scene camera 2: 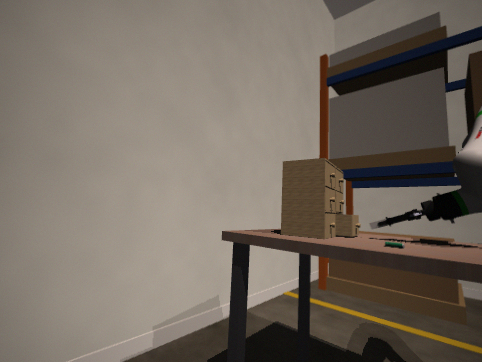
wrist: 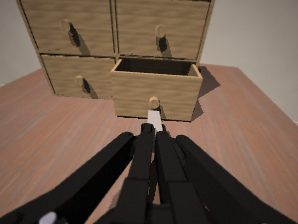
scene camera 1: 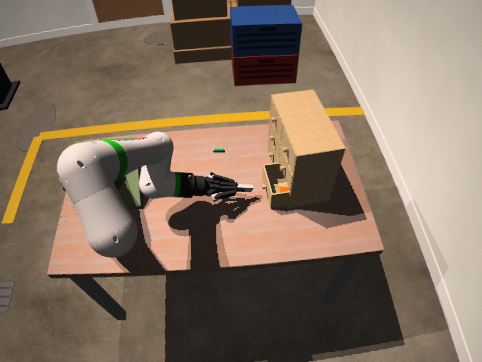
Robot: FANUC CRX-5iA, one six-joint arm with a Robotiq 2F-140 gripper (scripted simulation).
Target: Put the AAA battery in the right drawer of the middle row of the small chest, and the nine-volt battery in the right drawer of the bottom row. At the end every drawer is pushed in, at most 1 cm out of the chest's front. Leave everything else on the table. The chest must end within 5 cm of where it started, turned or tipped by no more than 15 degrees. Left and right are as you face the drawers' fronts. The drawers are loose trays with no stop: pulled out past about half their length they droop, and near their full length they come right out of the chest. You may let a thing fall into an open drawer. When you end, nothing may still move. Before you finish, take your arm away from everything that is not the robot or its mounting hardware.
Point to a drawer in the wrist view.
174,96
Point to a small wooden chest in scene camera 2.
303,211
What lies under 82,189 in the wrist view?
The gripper.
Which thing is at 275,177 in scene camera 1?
A drawer.
